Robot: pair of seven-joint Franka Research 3 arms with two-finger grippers.
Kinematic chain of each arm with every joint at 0, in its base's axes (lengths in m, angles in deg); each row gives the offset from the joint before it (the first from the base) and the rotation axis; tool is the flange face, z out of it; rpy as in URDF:
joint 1: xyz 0 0 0.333 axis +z
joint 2: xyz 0 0 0 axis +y
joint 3: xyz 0 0 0.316 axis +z
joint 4: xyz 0.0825 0 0 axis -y
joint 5: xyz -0.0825 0 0.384 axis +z
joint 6: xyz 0 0 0 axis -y
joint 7: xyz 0.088 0 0 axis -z
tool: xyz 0 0 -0.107 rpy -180 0 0
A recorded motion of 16 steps. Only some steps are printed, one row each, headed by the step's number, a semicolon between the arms.
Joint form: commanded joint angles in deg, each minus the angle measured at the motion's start. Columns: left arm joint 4, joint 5, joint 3, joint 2, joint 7, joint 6, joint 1; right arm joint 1, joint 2, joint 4, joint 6, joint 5, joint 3, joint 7.
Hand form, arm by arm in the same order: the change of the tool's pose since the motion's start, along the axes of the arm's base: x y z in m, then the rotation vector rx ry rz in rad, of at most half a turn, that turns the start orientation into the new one. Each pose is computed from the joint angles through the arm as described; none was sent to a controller.
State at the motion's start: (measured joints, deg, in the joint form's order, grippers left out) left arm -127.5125 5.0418 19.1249 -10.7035 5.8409 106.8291 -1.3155; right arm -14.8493 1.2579 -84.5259 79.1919 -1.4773 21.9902 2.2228
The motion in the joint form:
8: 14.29 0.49 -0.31 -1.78 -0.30 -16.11 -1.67; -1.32 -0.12 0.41 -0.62 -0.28 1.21 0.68
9: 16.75 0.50 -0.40 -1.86 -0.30 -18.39 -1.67; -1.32 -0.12 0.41 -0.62 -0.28 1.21 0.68
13: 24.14 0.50 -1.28 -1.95 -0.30 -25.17 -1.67; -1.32 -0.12 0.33 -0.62 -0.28 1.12 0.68
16: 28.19 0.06 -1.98 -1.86 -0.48 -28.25 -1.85; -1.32 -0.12 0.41 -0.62 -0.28 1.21 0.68
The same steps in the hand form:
8: 0.0058 -0.0038 0.1085 0.0077 0.0044 -0.0098; -0.0017 -0.0018 0.0036 -0.0067 0.0005 -0.0144
9: 0.0051 -0.0031 0.1262 0.0096 0.0002 -0.0073; -0.0017 -0.0018 0.0036 -0.0067 0.0005 -0.0144
13: 0.0010 -0.0077 0.1783 0.0166 -0.0113 -0.0102; -0.0016 -0.0026 0.0029 -0.0069 0.0019 -0.0159
16: -0.0008 -0.0150 0.2062 0.0164 -0.0280 -0.0160; -0.0017 -0.0018 0.0036 -0.0067 0.0005 -0.0144

